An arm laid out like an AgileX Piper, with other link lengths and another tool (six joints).
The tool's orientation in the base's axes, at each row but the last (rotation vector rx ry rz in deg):
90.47 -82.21 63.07
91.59 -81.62 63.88
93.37 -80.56 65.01
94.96 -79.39 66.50
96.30 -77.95 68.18
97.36 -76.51 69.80
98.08 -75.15 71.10
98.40 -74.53 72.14
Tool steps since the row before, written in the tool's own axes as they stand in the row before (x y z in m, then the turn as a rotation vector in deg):
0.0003 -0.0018 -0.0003 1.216 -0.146 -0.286
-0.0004 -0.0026 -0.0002 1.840 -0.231 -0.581
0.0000 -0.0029 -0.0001 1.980 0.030 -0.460
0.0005 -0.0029 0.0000 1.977 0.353 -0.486
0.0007 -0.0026 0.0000 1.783 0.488 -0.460
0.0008 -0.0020 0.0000 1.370 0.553 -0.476
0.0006 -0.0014 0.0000 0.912 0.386 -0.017
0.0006 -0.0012 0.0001 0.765 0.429 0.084
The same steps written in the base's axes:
0.0018 0.0004 0.0004 0.127 -0.174 1.239
0.0025 0.0007 -0.0002 0.181 -0.126 1.931
0.0028 0.0006 0.0001 -0.050 -0.334 2.005
0.0029 0.0004 0.0006 -0.372 -0.376 1.997
0.0026 0.0004 0.0008 -0.505 -0.360 1.801
0.0020 0.0003 0.0009 -0.592 -0.216 1.418
0.0014 0.0002 0.0006 -0.323 -0.416 0.839
0.0012 0.0001 0.0006 -0.340 -0.469 0.664

